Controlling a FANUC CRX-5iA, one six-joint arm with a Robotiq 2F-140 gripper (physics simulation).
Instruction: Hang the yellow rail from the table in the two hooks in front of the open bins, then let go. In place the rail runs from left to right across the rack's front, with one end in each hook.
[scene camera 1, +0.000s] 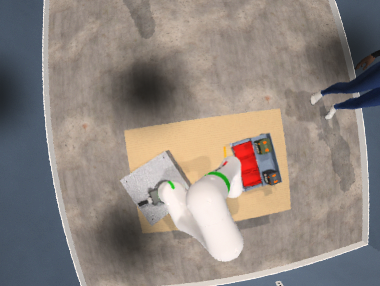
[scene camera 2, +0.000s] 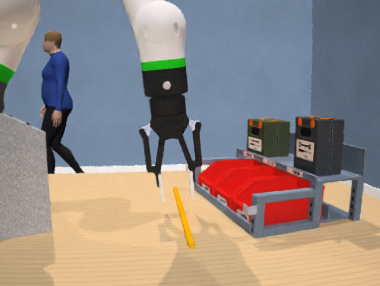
In view: my gripper (scene camera 2: 177, 198) and a dark grey case (scene camera 2: 318, 149).
